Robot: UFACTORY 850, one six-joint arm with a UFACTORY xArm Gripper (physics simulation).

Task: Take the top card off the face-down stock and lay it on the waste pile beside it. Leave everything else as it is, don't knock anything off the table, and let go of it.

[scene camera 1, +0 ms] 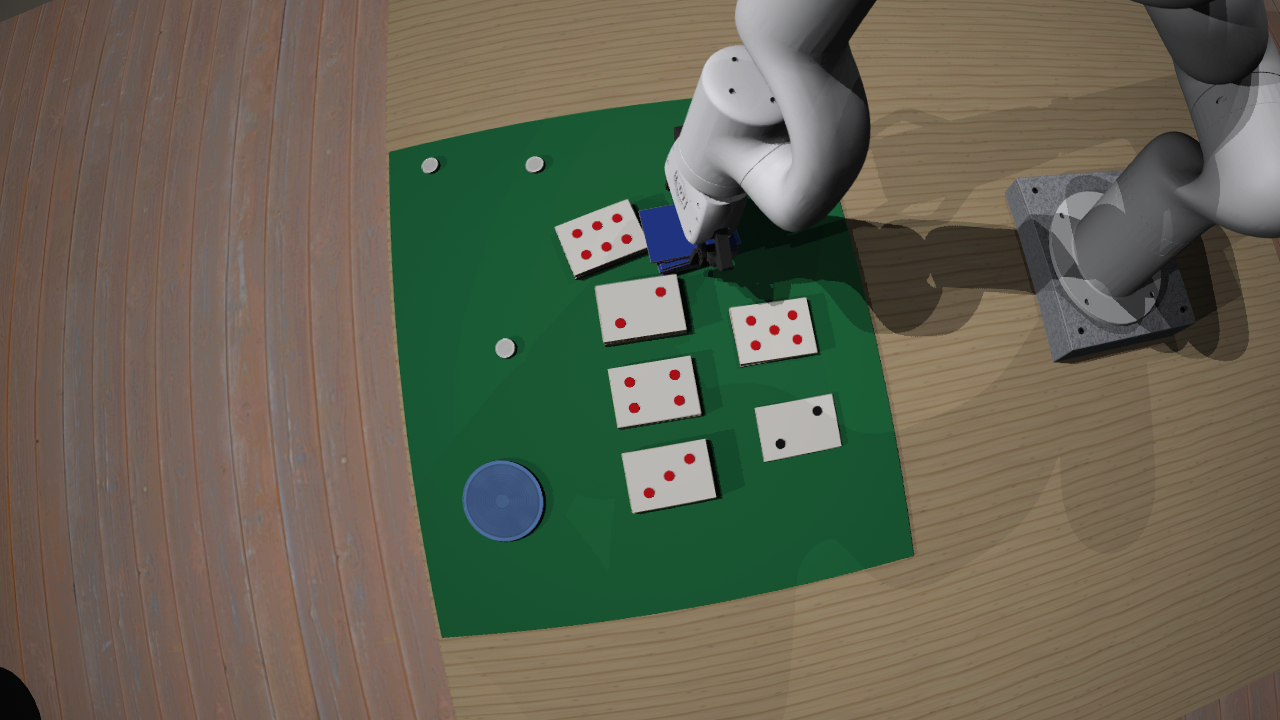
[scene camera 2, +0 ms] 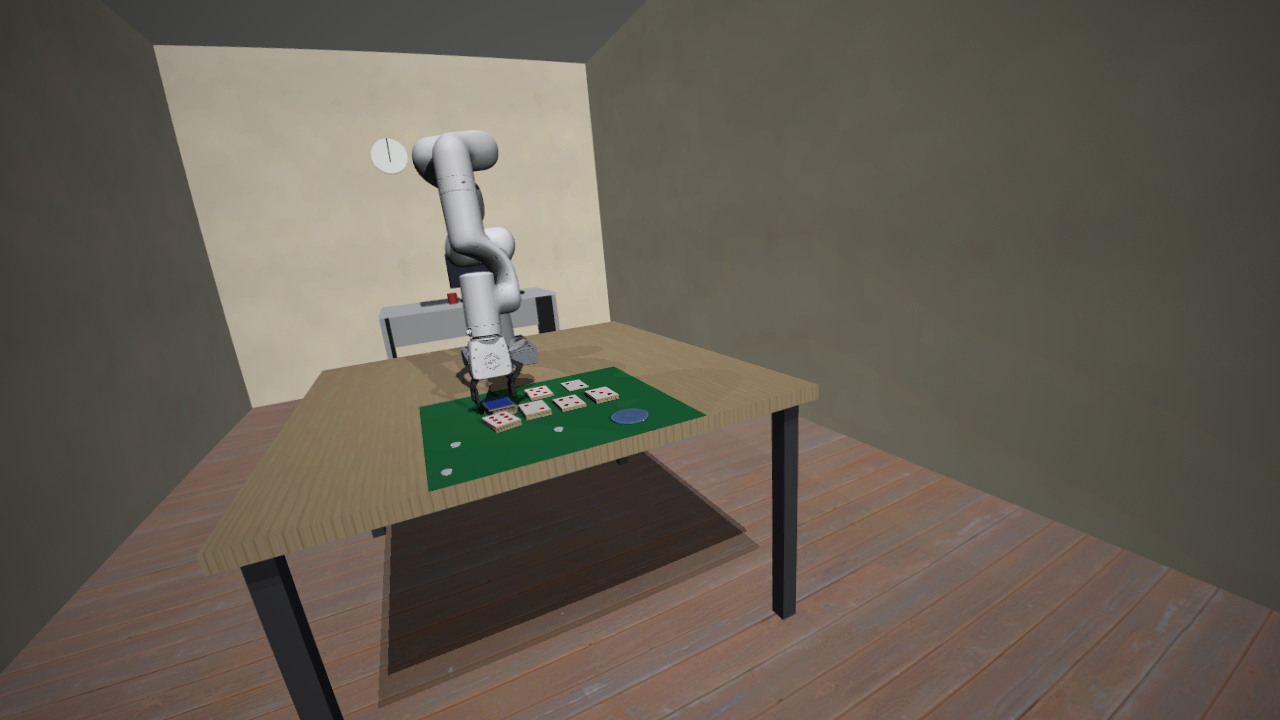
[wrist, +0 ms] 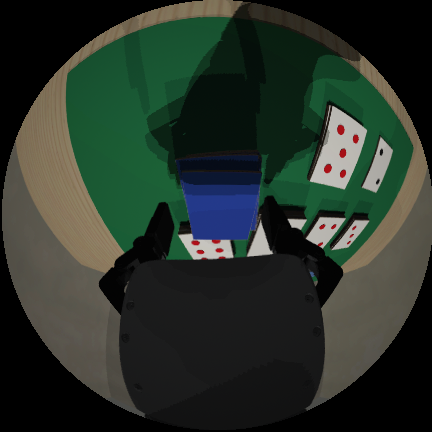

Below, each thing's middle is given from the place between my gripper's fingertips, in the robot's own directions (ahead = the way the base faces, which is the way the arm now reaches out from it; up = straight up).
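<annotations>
The green mat (scene camera 1: 476, 258) is 120 mm to the left of my hand, 70 mm ahead of it and 50 mm below it. And there's black two (scene camera 1: 788, 429), which is 240 mm to the left of my hand, 90 mm behind it and 30 mm below it.
</annotations>
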